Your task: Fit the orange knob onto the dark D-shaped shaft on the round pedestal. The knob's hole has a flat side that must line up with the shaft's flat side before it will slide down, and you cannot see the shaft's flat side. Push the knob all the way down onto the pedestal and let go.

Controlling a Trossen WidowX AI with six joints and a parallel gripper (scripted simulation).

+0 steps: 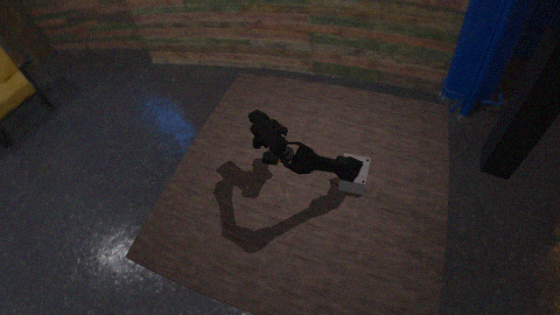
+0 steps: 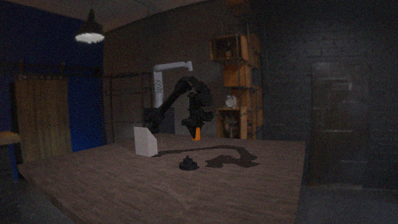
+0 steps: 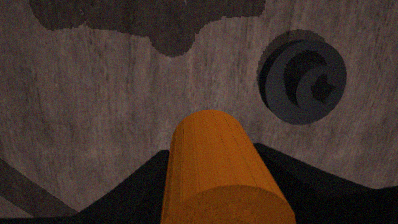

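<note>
Right now the dark round pedestal is 10 cm to the right of my gripper tip, 9 cm below it and 3 cm ahead of it. Round my gripper tip: orange knob 2 cm above.
</note>
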